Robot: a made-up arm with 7 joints. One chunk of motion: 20 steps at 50 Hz.
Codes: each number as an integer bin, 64 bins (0 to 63) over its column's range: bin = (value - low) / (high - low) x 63, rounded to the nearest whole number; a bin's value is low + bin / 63 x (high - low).
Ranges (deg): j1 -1.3..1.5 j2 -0.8..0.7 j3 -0.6..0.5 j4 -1..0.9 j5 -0.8..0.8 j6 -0.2..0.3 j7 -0.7..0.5
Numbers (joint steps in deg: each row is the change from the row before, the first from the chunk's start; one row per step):
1: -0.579 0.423 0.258 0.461 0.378 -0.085 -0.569
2: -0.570 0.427 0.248 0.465 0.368 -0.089 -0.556
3: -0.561 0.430 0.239 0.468 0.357 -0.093 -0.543
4: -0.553 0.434 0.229 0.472 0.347 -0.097 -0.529
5: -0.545 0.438 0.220 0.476 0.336 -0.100 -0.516
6: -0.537 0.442 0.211 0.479 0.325 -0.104 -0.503
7: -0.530 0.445 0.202 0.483 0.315 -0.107 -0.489
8: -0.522 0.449 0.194 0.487 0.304 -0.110 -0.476
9: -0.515 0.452 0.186 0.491 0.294 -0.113 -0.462
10: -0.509 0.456 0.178 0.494 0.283 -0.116 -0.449
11: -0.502 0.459 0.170 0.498 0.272 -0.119 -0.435
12: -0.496 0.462 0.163 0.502 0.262 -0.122 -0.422
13: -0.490 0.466 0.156 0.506 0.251 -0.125 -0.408
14: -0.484 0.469 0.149 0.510 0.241 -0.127 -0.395
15: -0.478 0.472 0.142 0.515 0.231 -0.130 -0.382
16: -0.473 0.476 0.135 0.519 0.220 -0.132 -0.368
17: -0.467 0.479 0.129 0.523 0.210 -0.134 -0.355
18: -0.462 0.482 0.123 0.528 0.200 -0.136 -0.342
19: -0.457 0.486 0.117 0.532 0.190 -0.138 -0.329
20: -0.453 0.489 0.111 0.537 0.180 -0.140 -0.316
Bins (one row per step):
1: 16 51 49 48 46 14 7
2: 16 52 49 49 46 14 8
3: 17 52 48 49 46 13 8
4: 17 52 47 49 45 13 9
5: 17 52 47 49 45 13 10
6: 17 52 46 49 44 12 10
7: 17 52 46 49 44 12 11
8: 18 52 45 49 43 11 12
9: 18 53 45 49 43 11 12
10: 18 53 45 50 43 11 13
11: 18 53 44 50 42 10 14
12: 18 53 44 50 42 10 15
13: 18 53 43 50 41 9 15
14: 18 53 43 50 41 9 16
15: 18 53 42 50 41 9 17
16: 19 54 42 50 40 9 17
17: 19 54 42 50 40 8 18
18: 19 54 41 51 39 8 19
19: 19 54 41 51 39 8 19
20: 19 54 41 51 39 8 20

